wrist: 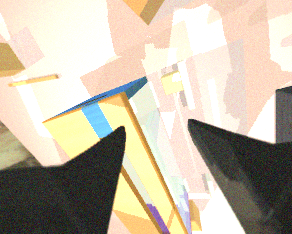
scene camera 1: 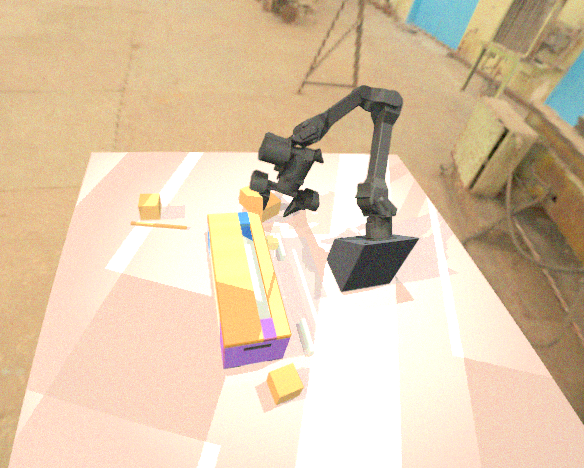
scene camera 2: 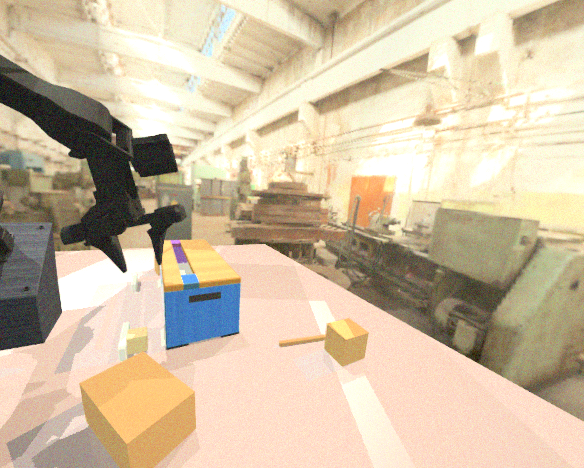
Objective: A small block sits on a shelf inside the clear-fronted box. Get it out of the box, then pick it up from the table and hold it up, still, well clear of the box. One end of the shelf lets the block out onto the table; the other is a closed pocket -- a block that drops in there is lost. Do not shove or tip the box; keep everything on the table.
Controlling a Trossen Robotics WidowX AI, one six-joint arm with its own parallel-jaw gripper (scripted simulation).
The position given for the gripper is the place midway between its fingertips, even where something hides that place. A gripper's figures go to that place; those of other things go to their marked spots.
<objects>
The gripper [scene camera 1: 273, 212]: 0.92 m from the lens. A long box [scene camera 1: 253, 327]: 0.73 m from the lens. An orange cube [scene camera 1: 284, 383]: 0.77 m from the lens.
</objects>
